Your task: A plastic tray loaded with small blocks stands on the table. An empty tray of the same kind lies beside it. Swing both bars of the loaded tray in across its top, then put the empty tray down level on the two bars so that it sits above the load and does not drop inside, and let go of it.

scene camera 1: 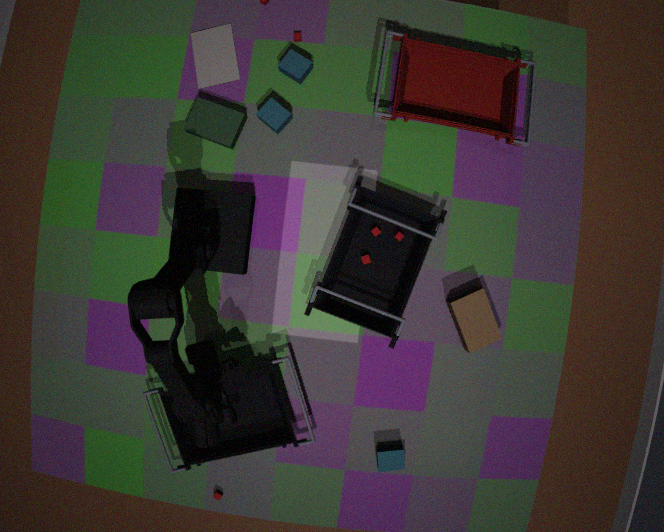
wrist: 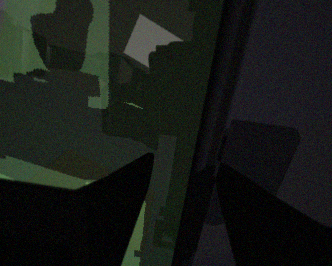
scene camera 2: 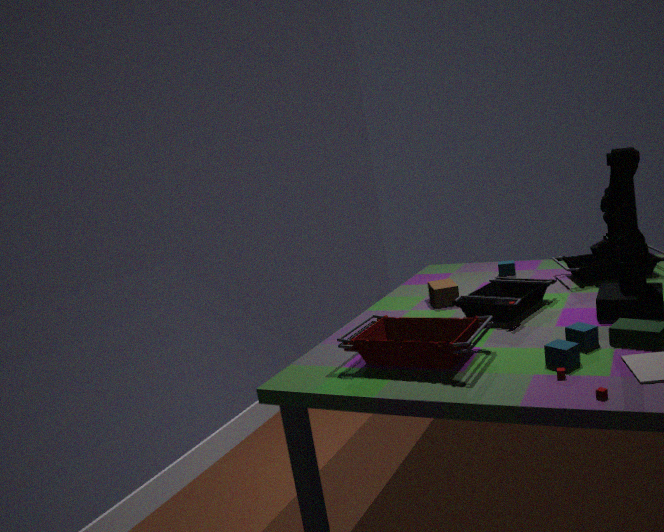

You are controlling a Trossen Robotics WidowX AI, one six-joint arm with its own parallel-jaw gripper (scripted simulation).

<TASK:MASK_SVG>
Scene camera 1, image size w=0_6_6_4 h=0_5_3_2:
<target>my gripper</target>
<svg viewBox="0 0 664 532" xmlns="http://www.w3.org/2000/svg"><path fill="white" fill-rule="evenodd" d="M188 345L185 347L189 364L193 364L195 374L204 373L205 379L212 382L217 389L217 399L215 402L220 411L218 417L219 428L236 423L238 417L235 407L232 406L233 403L230 395L250 386L251 382L239 359L235 360L233 357L225 360L220 365L214 342L211 340Z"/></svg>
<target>tan box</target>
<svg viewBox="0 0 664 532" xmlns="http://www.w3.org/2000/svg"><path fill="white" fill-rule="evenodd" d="M478 286L445 300L464 350L469 353L502 339L486 293L482 287Z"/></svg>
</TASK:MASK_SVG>
